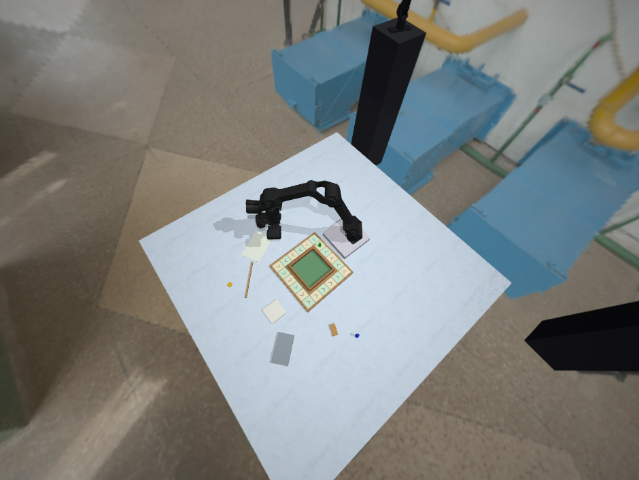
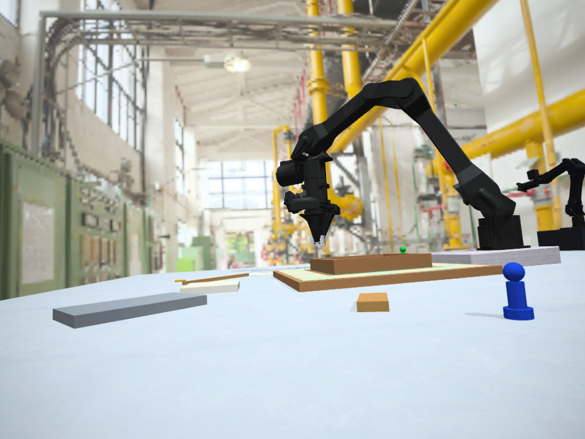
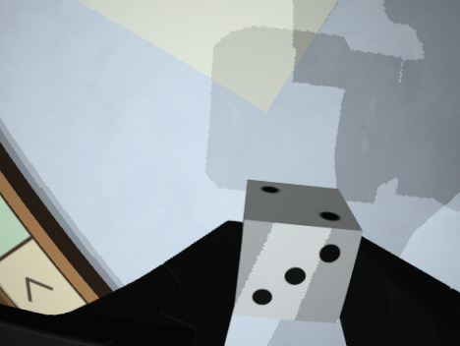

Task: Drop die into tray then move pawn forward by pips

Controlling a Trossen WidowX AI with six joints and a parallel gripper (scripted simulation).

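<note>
Right now my gripper tip is 170 mm to the right of the green pawn, 140 mm past it and 40 mm above it. Also, from my gripper tip: cream card (110 mm ahead, 70 mm below, 10 mm to the right); then green dice tray (250 mm to the left, 60 mm below, 30 mm behind); then thin wooden stick (230 mm ahead, 120 mm to the left, 60 mm below).
</note>
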